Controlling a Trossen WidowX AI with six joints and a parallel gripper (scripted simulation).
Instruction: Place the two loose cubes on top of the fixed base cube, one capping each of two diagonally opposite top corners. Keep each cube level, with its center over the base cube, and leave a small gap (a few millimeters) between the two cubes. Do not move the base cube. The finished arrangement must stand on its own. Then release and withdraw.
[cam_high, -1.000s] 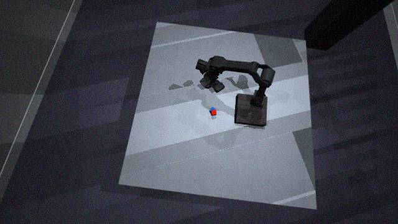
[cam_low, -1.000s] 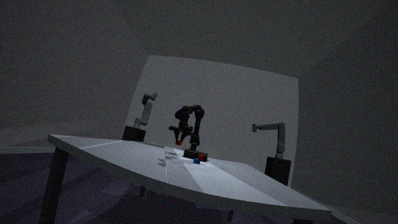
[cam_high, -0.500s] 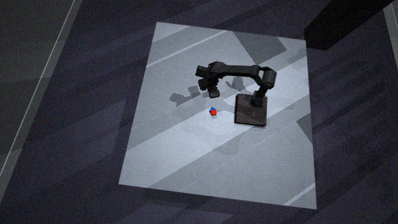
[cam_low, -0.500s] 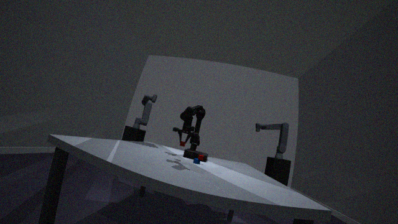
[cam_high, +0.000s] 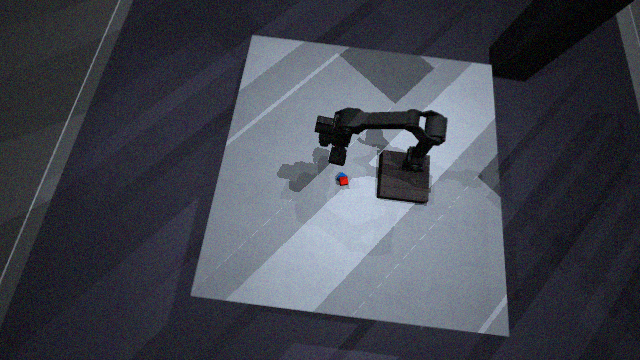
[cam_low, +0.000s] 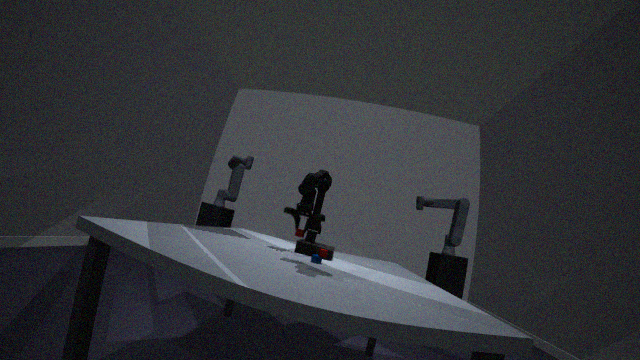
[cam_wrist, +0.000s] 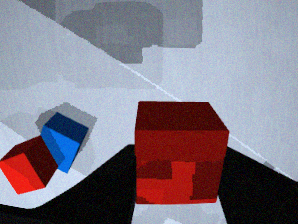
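The blue cube is 4 cm behind my gripper tip, 9 cm to the left of it and 11 cm below it. The rest, counted from my gripper tip: red cube right at my gripper tip.
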